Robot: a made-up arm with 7 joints.
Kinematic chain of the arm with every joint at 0, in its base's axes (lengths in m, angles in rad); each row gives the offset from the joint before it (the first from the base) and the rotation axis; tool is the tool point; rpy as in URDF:
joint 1: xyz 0 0 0.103 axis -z
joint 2: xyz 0 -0.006 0.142 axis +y
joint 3: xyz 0 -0.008 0.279 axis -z
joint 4: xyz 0 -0.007 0.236 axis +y
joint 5: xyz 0 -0.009 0.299 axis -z
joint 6: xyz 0 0 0.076 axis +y
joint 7: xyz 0 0 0.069 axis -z
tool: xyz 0 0 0 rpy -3.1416 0 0
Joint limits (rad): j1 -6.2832..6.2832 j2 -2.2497..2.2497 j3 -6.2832..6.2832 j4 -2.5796..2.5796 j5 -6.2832..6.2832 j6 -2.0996..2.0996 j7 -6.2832..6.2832
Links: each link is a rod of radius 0.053 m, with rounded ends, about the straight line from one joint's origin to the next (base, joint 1, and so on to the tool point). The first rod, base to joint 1, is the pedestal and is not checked.
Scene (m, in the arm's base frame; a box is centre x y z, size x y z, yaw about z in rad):
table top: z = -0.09
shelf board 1: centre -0.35 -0.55 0.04 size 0.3 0.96 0.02 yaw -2
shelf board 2: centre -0.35 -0.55 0.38 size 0.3 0.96 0.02 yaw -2
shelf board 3: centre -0.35 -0.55 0.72 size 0.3 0.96 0.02 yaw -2
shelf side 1: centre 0.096 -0.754 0.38 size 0.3 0.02 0.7 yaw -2
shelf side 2: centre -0.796 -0.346 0.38 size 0.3 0.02 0.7 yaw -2
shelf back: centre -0.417 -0.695 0.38 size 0.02 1 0.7 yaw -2
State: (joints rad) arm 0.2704 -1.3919 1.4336 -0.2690 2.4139 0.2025 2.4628
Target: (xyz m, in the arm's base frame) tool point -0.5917 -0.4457 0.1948
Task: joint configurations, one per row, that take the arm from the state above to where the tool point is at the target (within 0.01 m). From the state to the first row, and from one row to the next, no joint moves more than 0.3 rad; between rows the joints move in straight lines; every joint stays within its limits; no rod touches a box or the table.
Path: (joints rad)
1: 0.3112 -1.4135 1.4585 -0.0031 2.4139 0.1732 2.4628
2: 0.3519 -1.4351 1.4834 0.2627 2.4139 0.1439 2.4628
3: 0.3927 -1.4568 1.5083 0.5286 2.4139 0.1147 2.4628
4: 0.4335 -1.4784 1.5332 0.7944 2.4139 0.0854 2.4628
5: 0.4743 -1.5000 1.5581 1.0603 2.4138 0.0561 2.4628
6: 0.5150 -1.5216 1.5830 1.3261 2.4138 0.0268 2.4628
7: 0.5558 -1.5433 1.6080 1.5920 2.4138 -0.0025 2.4628
8: 0.5966 -1.5649 1.6329 1.8578 2.4138 -0.0317 2.4628
9: 0.6373 -1.5865 1.6578 2.1237 2.4138 -0.0610 2.4628
10: 0.4281 -1.5953 1.6350 1.8846 2.4122 -0.0320 2.4628
11: 0.2189 -1.6042 1.6122 1.6455 2.4106 -0.0030 2.4628
12: 0.0096 -1.6130 1.5895 1.4064 2.4090 0.0260 2.4628

